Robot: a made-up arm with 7 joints. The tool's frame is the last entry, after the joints.
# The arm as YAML. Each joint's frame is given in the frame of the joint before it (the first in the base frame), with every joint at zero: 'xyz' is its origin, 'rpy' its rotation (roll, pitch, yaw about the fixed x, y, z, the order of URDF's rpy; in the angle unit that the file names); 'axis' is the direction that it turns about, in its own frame. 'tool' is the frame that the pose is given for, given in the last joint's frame.
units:
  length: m
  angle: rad
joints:
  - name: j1
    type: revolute
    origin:
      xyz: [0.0, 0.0, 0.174]
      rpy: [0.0, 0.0, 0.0]
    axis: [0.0, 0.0, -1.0]
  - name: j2
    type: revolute
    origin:
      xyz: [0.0, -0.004, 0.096]
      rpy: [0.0, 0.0, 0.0]
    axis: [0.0, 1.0, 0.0]
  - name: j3
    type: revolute
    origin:
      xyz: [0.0, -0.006, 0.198]
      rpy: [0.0, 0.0, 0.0]
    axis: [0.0, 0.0, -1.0]
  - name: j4
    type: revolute
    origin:
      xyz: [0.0, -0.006, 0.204]
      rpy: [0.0, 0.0, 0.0]
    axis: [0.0, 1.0, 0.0]
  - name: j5
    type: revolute
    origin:
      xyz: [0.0, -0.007, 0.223]
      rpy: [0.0, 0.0, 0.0]
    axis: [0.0, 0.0, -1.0]
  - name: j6
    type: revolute
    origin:
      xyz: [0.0, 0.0, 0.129]
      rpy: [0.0, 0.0, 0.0]
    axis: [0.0, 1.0, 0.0]
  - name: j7
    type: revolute
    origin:
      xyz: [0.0, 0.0, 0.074]
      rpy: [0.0, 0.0, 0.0]
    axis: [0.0, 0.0, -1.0]
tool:
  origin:
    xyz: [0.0, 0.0, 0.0]
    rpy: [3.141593, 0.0, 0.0]
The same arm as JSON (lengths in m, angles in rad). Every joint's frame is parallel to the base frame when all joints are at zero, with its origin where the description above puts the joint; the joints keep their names.
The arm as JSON. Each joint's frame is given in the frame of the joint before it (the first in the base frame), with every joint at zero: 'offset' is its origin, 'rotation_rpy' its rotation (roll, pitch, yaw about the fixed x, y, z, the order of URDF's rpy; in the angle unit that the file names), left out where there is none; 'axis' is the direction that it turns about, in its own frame. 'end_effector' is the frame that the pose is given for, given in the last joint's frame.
{"length_unit": "m", "angle_unit": "rad", "chain": [
  {"id": "j1", "offset": [0.0, 0.0, 0.174], "axis": "-z"},
  {"id": "j2", "offset": [0.0, -0.004, 0.096], "axis": "+y"},
  {"id": "j3", "offset": [0.0, -0.006, 0.198], "axis": "-z"},
  {"id": "j4", "offset": [0.0, -0.006, 0.204], "axis": "+y"},
  {"id": "j5", "offset": [0.0, -0.007, 0.223], "axis": "-z"},
  {"id": "j6", "offset": [0.0, 0.0, 0.129], "axis": "+y"},
  {"id": "j7", "offset": [0.0, 0.0, 0.074], "axis": "-z"}
], "end_effector": {"offset": [0.0, 0.0, 0.0], "rotation_rpy": [-3.1416, 0.0, 0.0]}}

